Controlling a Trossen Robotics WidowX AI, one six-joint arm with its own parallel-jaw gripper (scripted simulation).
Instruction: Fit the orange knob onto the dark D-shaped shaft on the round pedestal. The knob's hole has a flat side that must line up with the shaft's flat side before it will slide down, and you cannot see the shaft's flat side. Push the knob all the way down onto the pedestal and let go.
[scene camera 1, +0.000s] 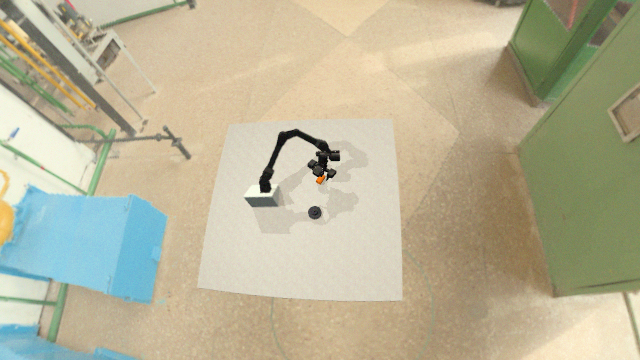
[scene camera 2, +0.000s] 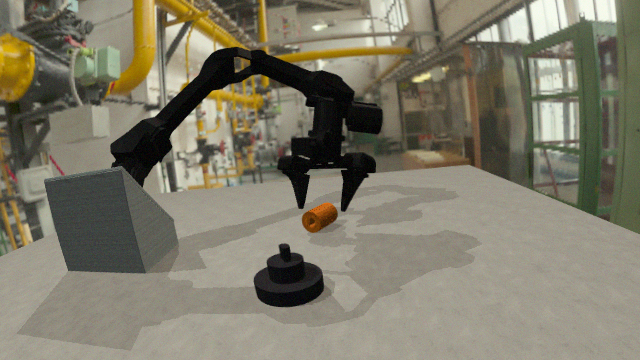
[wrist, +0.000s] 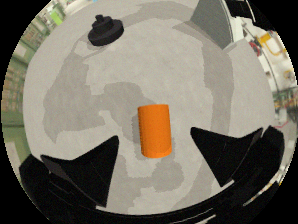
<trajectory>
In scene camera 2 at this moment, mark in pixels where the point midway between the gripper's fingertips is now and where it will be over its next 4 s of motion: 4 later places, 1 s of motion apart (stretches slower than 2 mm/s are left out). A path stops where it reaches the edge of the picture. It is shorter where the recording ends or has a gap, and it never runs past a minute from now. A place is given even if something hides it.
My gripper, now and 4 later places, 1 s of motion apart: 321, 210; 321, 220; 318, 216; 314, 213; 311, 214
</trajectory>
